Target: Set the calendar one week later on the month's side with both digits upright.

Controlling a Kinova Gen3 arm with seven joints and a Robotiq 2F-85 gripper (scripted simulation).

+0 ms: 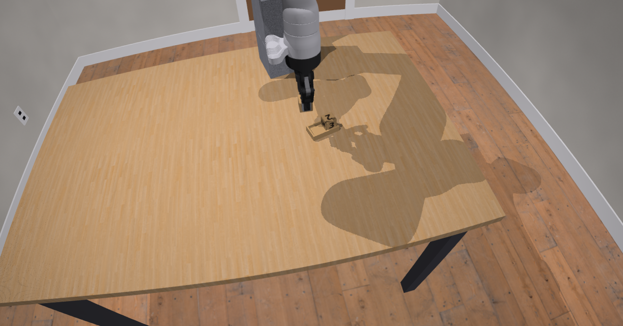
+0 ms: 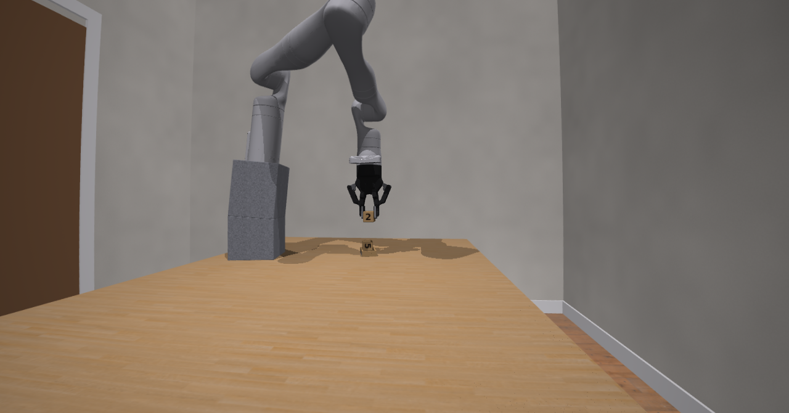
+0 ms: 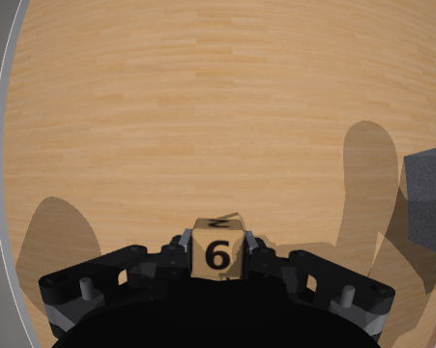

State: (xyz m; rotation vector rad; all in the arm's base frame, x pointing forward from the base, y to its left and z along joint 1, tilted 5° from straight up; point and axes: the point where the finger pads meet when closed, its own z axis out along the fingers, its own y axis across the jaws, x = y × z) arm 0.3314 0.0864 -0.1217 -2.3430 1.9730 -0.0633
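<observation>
Right now my hand is 12 cm above the wooden tray, 4 cm to the right of it and 2 cm past it.
</observation>
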